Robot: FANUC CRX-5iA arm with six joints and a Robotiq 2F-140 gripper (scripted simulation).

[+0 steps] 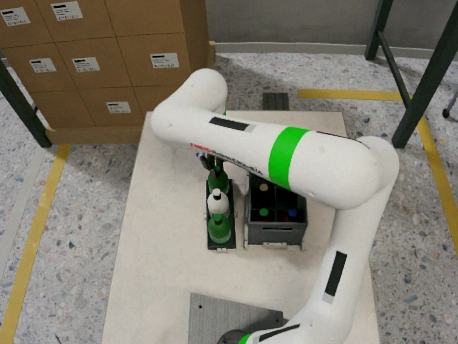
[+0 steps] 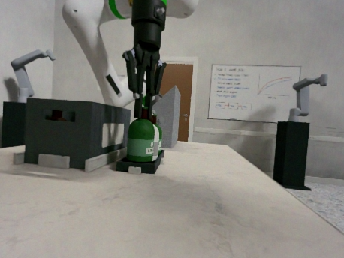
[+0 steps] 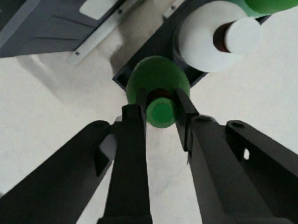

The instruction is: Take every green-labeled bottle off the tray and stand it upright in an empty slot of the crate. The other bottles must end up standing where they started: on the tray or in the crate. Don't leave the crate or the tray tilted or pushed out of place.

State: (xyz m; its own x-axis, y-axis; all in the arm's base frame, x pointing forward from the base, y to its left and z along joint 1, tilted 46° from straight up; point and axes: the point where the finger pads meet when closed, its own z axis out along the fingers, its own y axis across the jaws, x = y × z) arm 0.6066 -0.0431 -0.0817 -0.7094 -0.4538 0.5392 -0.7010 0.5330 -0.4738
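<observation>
Right now my hand is 90 mm above the white-labeled bottle and 80 mm past it. Also, from my hand: dark crate 200 mm to the right, 90 mm below, 90 mm behind; dark tray 160 mm below, 90 mm behind.
</observation>
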